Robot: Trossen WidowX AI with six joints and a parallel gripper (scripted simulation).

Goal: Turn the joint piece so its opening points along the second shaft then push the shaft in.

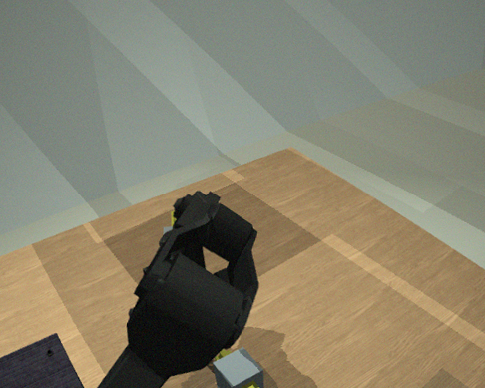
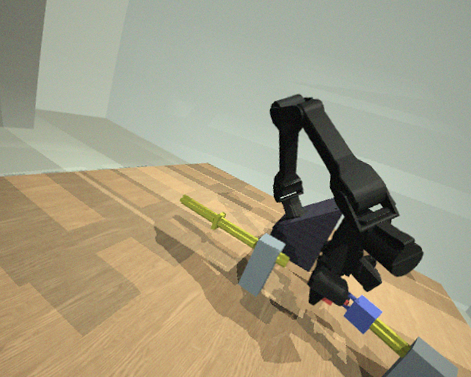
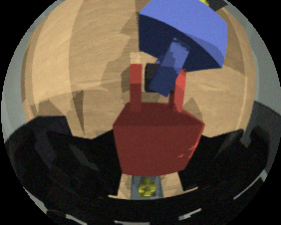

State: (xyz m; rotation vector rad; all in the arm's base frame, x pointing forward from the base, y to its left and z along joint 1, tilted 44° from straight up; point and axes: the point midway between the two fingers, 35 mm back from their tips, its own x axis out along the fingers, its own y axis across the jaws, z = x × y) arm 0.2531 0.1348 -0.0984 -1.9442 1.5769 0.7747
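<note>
Now: the red square joint piece 40 mm above my gripper tip and 20 mm to the left of it.
</note>
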